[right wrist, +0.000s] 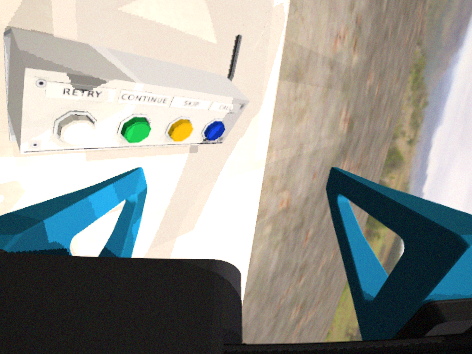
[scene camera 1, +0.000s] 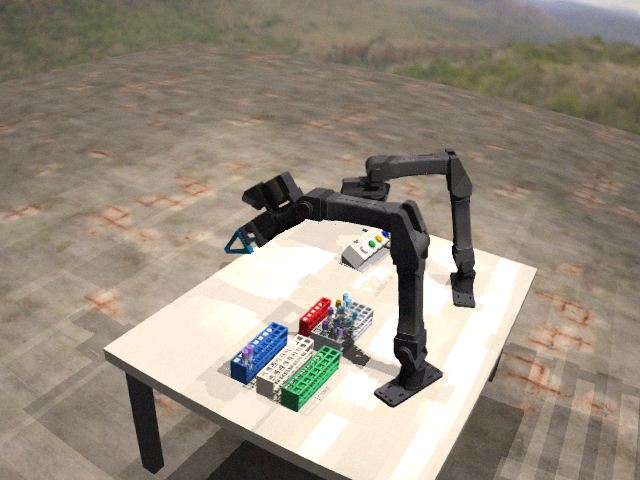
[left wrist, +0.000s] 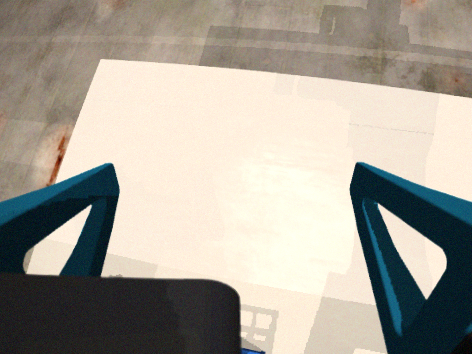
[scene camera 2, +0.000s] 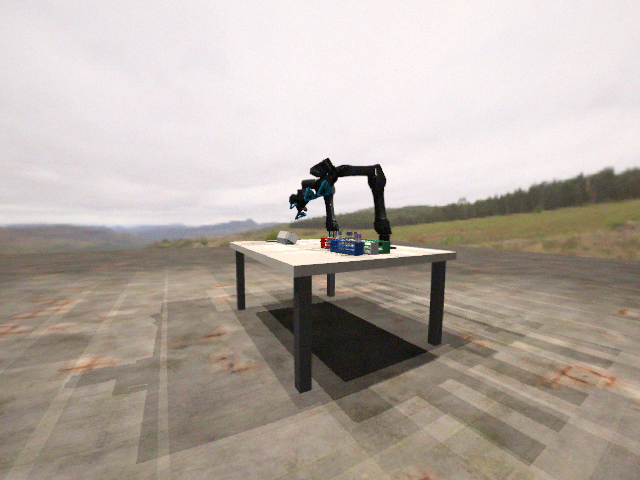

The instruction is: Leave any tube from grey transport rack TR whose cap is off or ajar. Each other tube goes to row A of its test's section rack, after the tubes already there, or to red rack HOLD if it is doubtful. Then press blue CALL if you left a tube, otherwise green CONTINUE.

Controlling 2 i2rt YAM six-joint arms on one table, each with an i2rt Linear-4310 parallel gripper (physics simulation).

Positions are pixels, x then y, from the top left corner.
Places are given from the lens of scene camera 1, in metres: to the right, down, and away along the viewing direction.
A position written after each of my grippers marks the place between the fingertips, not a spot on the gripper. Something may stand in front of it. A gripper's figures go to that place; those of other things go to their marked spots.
my left gripper (scene camera 1: 233, 245): -0.22, 0.01, 1.49
button box (scene camera 1: 353, 257): 0.11, 0.06, 1.92
